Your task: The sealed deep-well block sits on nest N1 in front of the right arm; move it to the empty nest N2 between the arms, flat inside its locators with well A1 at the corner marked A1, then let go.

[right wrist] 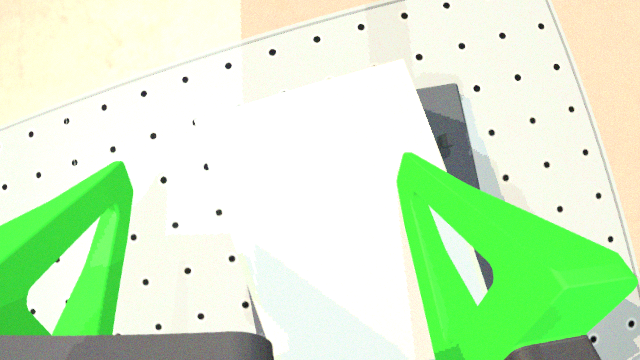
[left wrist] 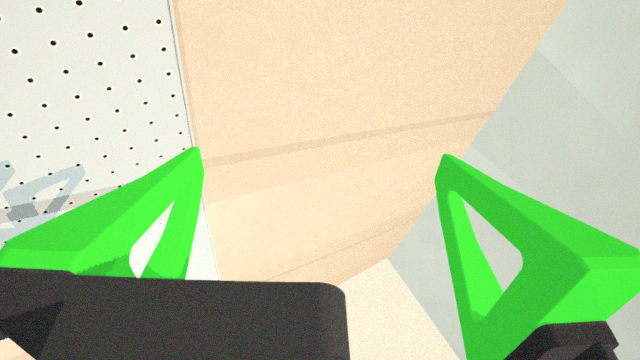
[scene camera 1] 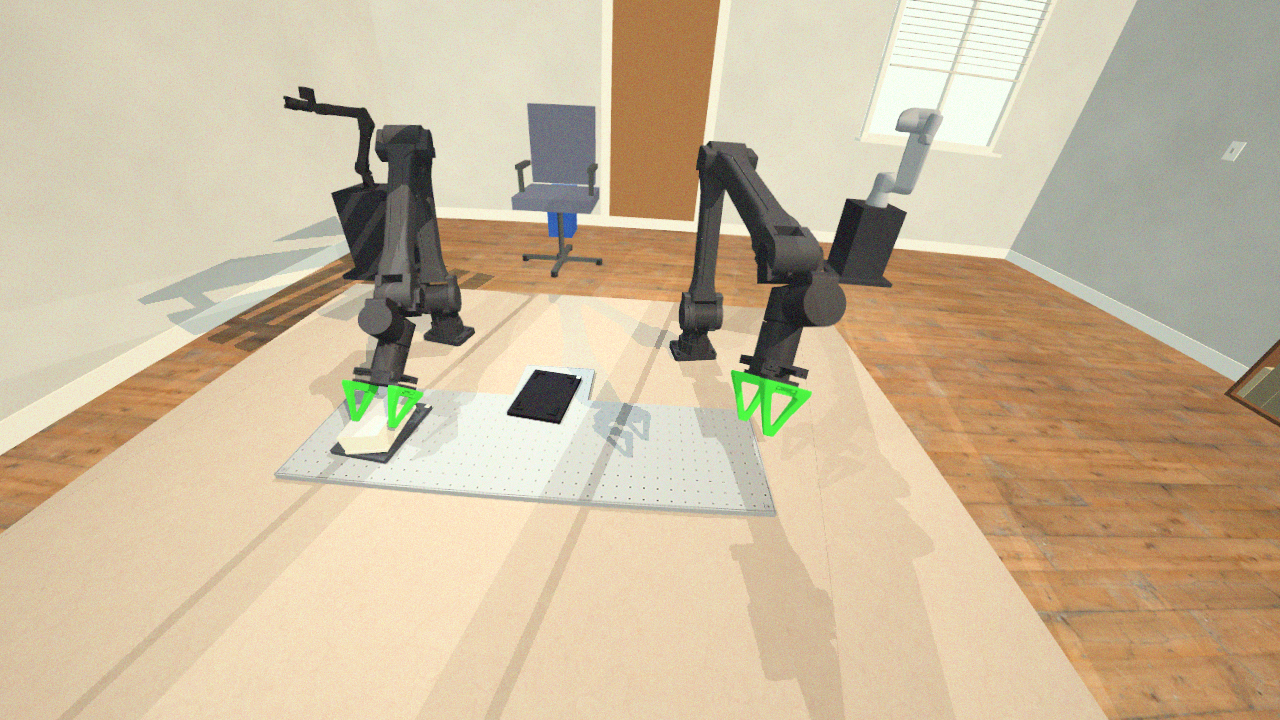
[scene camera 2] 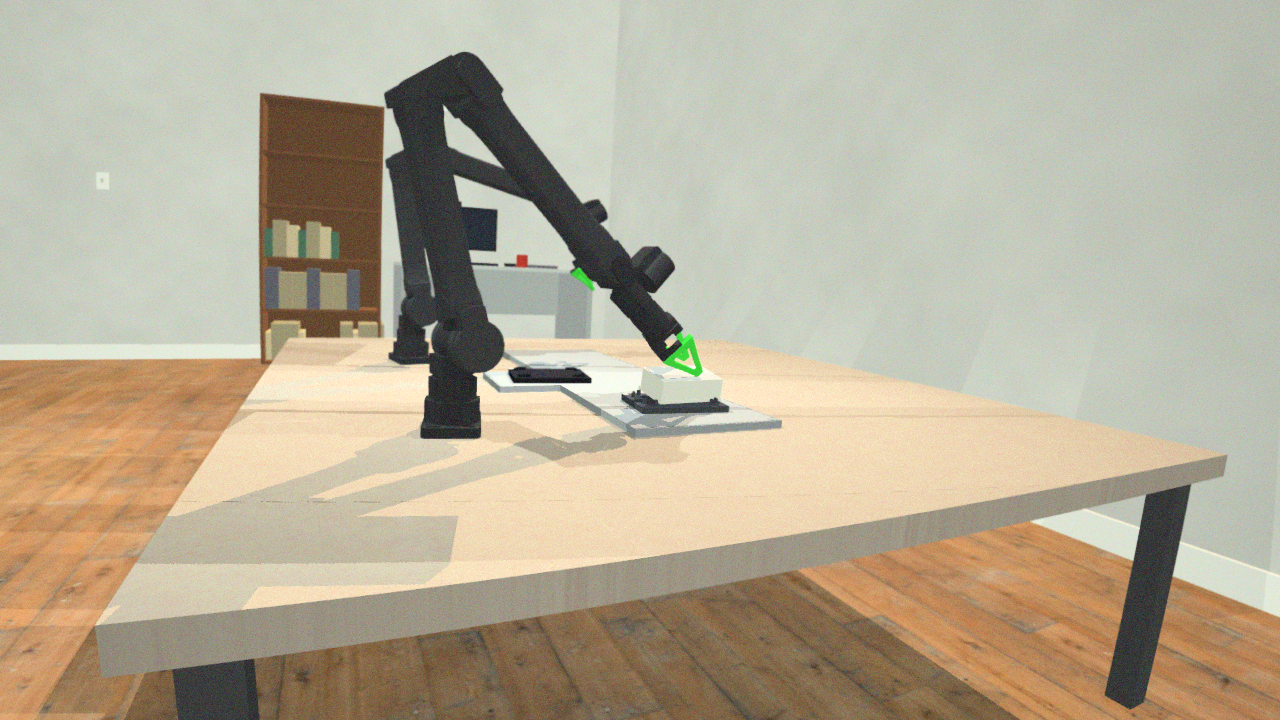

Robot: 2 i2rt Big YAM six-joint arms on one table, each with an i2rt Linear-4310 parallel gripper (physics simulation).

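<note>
Open and holding nothing, the left gripper (scene camera 1: 754,427) is also visible in the left wrist view (left wrist: 322,162). The right gripper (scene camera 1: 373,424) is open as well, but it touches a white block (scene camera 2: 668,385); this gripper can also be seen in the right wrist view (right wrist: 266,170) and in scene camera 2 (scene camera 2: 693,366). As for the white block, it appears in the right wrist view (right wrist: 307,179) and in scene camera 1 (scene camera 1: 371,434), while the left wrist view misses the block, hidden by the left gripper.
</note>
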